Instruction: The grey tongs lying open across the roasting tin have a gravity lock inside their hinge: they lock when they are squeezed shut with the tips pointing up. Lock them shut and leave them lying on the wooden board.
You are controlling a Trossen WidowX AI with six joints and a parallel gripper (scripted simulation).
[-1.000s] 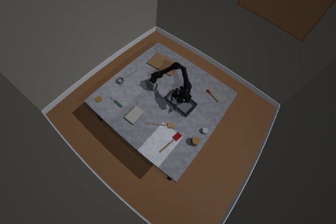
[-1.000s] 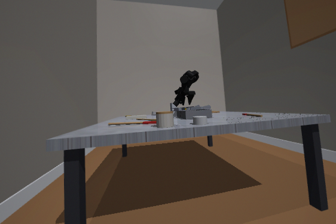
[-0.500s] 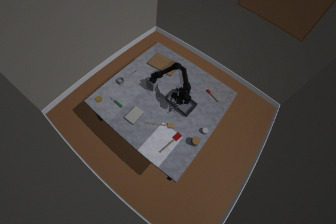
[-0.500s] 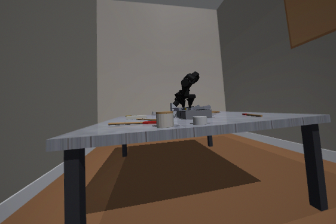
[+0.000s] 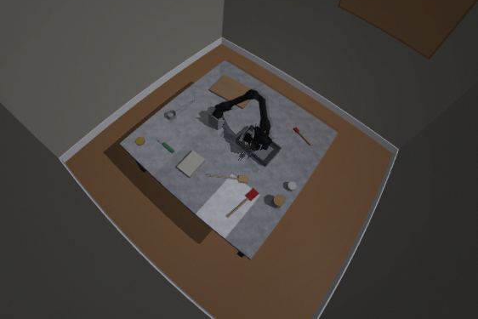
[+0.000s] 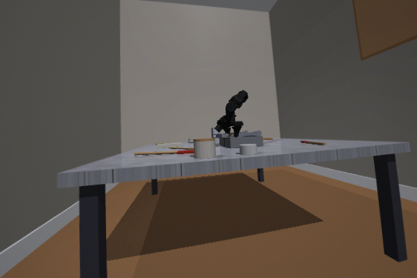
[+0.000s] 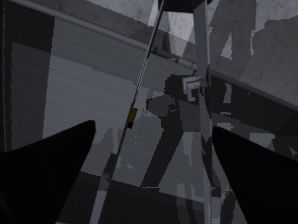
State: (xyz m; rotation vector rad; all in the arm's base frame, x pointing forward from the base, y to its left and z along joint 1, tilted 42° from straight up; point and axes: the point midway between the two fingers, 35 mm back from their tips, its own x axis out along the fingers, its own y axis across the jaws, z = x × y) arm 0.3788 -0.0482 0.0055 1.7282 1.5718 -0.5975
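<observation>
Now: the roasting tin 4 cm to the left of my gripper tip, 2 cm below it and 1 cm ahead of it. Round my gripper tip: red scraper: 39 cm to the right, 15 cm ahead, 4 cm below; wooden board: 46 cm behind, 41 cm to the left, 4 cm below; beige block: 37 cm to the right, 32 cm behind, 4 cm below.
</observation>
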